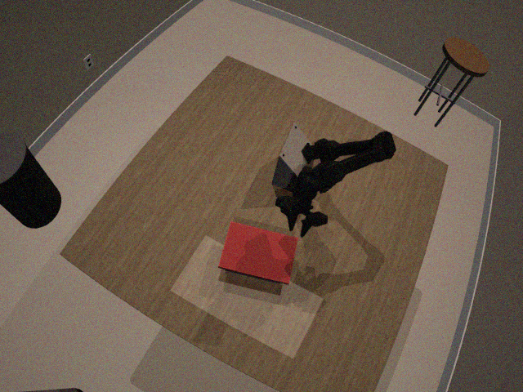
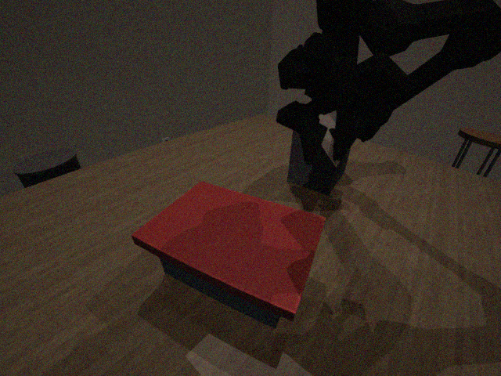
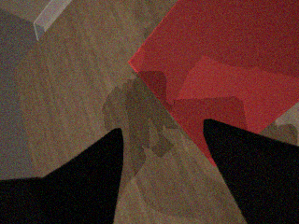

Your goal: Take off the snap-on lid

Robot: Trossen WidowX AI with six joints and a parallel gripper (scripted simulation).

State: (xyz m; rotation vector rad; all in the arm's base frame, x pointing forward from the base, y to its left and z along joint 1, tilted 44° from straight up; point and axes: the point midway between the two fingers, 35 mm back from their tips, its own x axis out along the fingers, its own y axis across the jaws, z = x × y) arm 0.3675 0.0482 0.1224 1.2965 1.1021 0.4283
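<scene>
Now: gripper tip 12 cm above the red lid, 8 cm to the left of it and 8 cm short of it. The rest, counted from my gripper tip: storage box (16 cm below, 8 cm to the right, 8 cm ahead).
</scene>
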